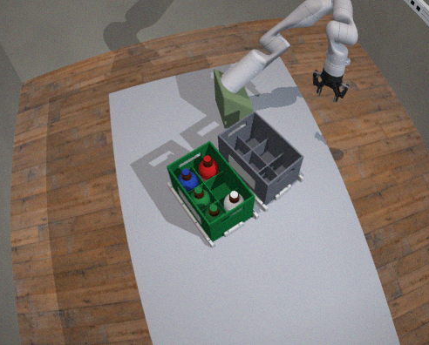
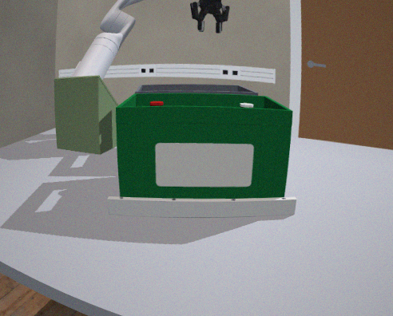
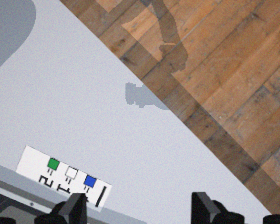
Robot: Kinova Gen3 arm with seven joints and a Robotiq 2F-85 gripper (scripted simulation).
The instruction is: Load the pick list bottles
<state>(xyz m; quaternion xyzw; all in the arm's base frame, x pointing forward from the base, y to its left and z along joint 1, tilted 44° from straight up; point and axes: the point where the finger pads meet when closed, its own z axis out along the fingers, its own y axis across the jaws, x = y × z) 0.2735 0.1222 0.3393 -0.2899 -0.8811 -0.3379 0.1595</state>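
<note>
My hand is 540 mm to the left of the blue-label bottle, 270 mm above it and 120 mm short of it. The rest, counted from my hand: pick list: 350 mm below, 140 mm to the right, 20 mm behind; then grey crate: 270 mm below, 260 mm to the right, 60 mm ahead; then white-label bottle: 390 mm to the right, 270 mm below, 230 mm ahead.
</note>
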